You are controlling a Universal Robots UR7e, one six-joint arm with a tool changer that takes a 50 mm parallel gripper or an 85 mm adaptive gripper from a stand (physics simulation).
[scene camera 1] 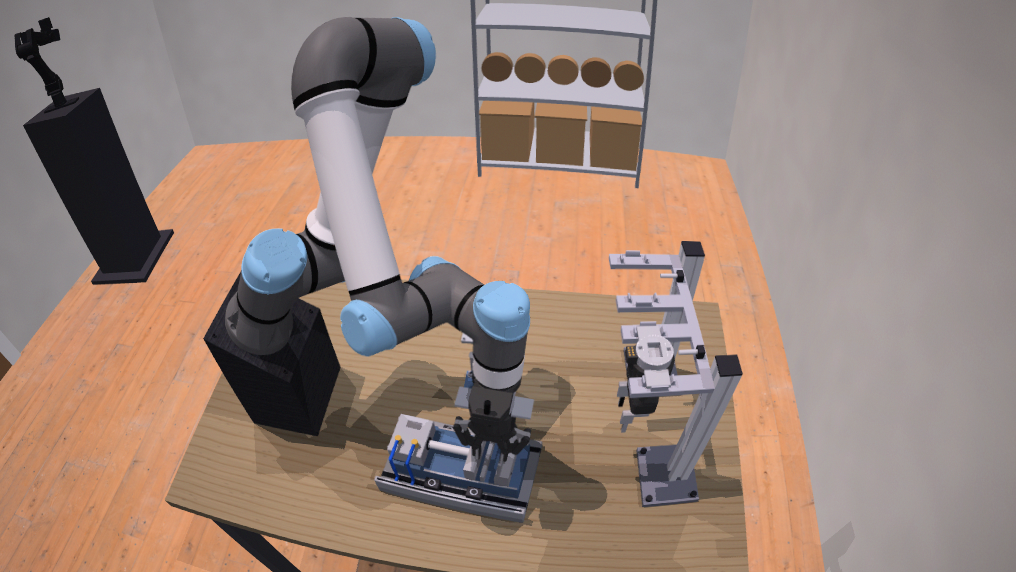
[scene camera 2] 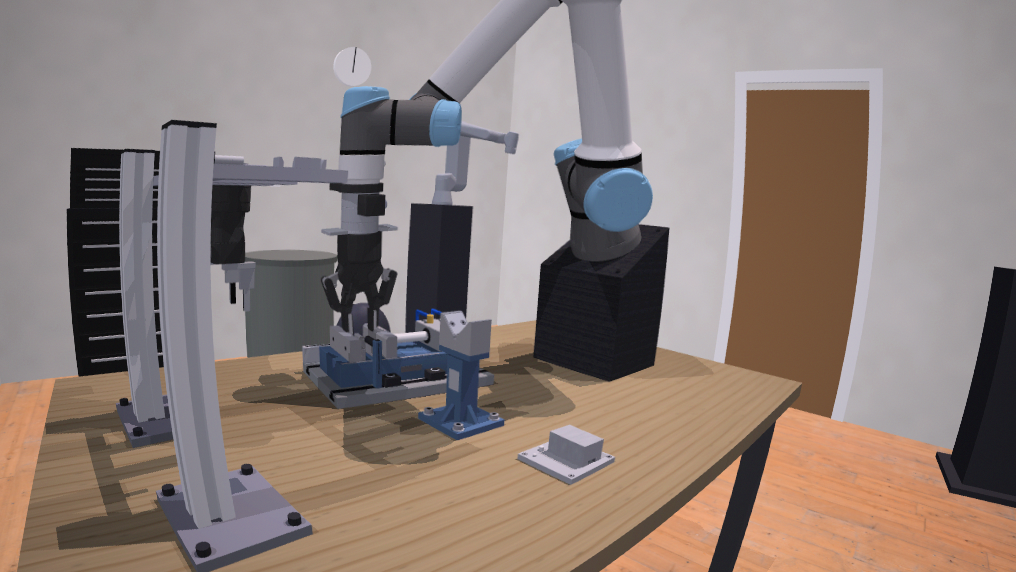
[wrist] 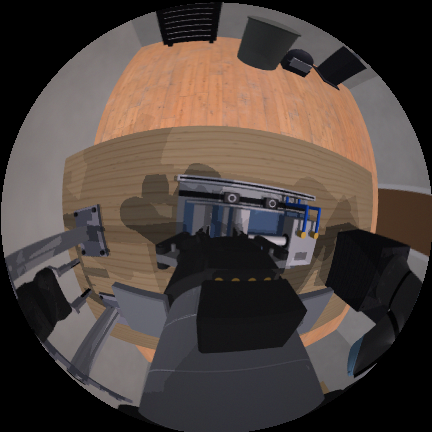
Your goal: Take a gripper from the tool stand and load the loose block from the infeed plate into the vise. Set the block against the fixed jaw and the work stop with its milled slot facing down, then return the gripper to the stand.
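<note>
The grey loose block sits on the infeed plate at the table's near side in scene camera 2; its slot is too small to make out. My adaptive gripper points down, low over the vise, with its fingers apart and no block visible between them. The fixed jaw and the moving jaw stand at the fingertips. Exact contact is hard to tell. The tool stand holds a parallel-gripper tool.
A blue pedestal with a V-shaped top stands between the vise and infeed plate. A slim blue post rises beside the jaws. Blue hoses stand at the vise's cylinder end. The dark robot base block is beyond it.
</note>
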